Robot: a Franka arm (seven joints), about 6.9 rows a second.
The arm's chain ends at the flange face. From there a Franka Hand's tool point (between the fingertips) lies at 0.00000 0.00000 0.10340 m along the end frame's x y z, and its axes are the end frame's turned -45 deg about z.
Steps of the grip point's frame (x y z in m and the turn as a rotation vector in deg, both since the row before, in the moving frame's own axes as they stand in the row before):
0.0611, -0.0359, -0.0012, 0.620, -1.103, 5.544
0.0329, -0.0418, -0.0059, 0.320, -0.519, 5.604
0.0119, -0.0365, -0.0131, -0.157, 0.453, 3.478
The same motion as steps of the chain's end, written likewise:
0.0200, -0.0691, -0.0012, -0.342, -1.218, 5.544
-0.0052, -0.0530, -0.0059, -0.141, -0.593, 5.604
-0.0182, -0.0339, -0.0131, 0.209, 0.431, 3.478

